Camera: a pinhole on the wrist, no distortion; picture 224 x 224 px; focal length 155.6 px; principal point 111.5 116.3 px. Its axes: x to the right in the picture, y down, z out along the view. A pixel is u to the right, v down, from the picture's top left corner.
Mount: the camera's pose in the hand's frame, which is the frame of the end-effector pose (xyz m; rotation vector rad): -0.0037 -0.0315 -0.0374 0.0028 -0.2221 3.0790
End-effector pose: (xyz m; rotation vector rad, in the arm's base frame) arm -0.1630 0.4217 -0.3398 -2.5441 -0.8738 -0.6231
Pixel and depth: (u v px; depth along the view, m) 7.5 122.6 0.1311
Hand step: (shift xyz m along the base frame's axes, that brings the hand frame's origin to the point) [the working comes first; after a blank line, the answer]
In the camera's frame: -0.0876 0.0053 0.1311

0.0458 0.1279 -0.0201
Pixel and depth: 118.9 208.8 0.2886
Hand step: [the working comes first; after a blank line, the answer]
In the camera's frame: 0.0137 0.1716 0.2886

-0.1121 0.2720 -0.1505
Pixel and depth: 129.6 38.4 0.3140
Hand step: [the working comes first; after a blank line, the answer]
In the camera's frame: 0.0365 -0.1572 0.3140

0.1133 0.0672 -0.2791
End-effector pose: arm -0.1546 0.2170 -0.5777 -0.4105 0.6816 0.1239
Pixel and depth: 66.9 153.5 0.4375
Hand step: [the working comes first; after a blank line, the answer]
In the camera's frame: -0.1254 0.1046 0.4375

0.3612 -0.0343 0.2601
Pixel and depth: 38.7 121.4 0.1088
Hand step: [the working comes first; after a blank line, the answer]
In the camera's frame: -0.0509 0.0036 0.1088

0.0898 -0.0214 0.0365
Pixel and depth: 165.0 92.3 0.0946
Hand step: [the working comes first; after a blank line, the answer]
In the camera's frame: 0.0325 -0.0146 0.0946

0.0138 -0.0018 0.0730
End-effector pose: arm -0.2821 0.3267 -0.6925 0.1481 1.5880 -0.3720
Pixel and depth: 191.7 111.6 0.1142
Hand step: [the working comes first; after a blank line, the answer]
In the camera's frame: 0.0589 -0.0034 0.1142

0.0627 -0.0552 0.0669
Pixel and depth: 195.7 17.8 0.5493
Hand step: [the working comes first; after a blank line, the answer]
In the camera's frame: 0.2972 -0.3477 0.5493

0.6237 0.0898 0.2370
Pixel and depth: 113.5 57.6 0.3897
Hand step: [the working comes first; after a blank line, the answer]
In the camera's frame: 0.0050 -0.1470 0.3897

0.3680 -0.0655 -0.0113
